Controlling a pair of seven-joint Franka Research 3 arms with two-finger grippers.
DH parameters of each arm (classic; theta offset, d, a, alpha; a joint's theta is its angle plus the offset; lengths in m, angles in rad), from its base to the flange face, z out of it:
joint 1: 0 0.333 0 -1.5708
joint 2: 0 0 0 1.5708
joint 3: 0 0.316 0.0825 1.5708
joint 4: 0 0 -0.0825 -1.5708
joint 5: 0 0.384 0 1.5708
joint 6: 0 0 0.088 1.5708
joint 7: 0 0.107 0 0
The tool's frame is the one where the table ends.
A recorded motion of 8 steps. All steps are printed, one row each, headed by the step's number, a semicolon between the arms.
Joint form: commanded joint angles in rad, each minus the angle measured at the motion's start. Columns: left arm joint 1, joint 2, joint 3, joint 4, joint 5, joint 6, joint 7; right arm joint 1, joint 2, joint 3, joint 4, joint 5, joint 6, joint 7.
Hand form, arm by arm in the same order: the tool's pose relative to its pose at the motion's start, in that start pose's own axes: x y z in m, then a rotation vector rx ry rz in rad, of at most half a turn. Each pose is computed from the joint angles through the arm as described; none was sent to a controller.
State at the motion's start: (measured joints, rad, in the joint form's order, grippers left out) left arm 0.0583 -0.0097 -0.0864 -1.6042 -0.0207 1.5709 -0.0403; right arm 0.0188 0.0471 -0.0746 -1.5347 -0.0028 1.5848 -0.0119
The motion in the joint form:
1: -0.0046 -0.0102 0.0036 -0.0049 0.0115 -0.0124 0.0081; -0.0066 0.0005 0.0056 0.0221 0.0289 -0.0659 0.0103
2: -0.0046 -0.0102 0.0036 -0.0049 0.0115 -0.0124 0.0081; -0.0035 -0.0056 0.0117 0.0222 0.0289 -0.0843 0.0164
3: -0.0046 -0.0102 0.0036 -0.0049 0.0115 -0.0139 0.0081; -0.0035 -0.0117 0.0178 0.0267 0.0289 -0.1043 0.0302
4: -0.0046 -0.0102 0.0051 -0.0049 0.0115 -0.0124 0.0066; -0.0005 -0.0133 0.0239 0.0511 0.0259 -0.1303 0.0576
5: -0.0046 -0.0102 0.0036 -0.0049 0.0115 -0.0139 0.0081; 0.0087 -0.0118 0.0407 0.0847 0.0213 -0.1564 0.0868
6: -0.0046 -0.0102 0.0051 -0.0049 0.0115 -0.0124 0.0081; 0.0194 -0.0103 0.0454 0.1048 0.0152 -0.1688 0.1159
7: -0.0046 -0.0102 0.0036 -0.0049 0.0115 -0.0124 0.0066; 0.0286 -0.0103 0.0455 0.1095 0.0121 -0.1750 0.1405
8: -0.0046 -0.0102 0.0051 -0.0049 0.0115 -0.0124 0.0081; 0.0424 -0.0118 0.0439 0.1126 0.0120 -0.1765 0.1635
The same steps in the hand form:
1: -0.0044 -0.0006 -0.0021 0.0126 -0.0067 0.0091; -0.0064 -0.0026 -0.0045 0.0294 -0.0441 0.0105
2: -0.0044 -0.0006 -0.0021 0.0126 -0.0067 0.0091; -0.0102 -0.0077 -0.0065 0.0298 -0.0565 0.0071
3: -0.0046 -0.0006 -0.0020 0.0126 -0.0082 0.0091; -0.0141 -0.0109 -0.0104 0.0297 -0.0662 0.0143
4: -0.0044 -0.0014 -0.0021 0.0125 -0.0067 0.0061; -0.0172 -0.0155 -0.0204 0.0258 -0.0666 0.0322
5: -0.0046 -0.0006 -0.0020 0.0126 -0.0082 0.0091; -0.0199 -0.0291 -0.0330 0.0203 -0.0609 0.0353
6: -0.0044 -0.0014 -0.0021 0.0125 -0.0067 0.0076; -0.0213 -0.0367 -0.0403 0.0135 -0.0546 0.0495
7: -0.0044 -0.0006 -0.0021 0.0126 -0.0067 0.0076; -0.0223 -0.0414 -0.0420 0.0094 -0.0560 0.0651
8: -0.0044 -0.0014 -0.0021 0.0125 -0.0067 0.0076; -0.0235 -0.0480 -0.0441 0.0087 -0.0530 0.0759

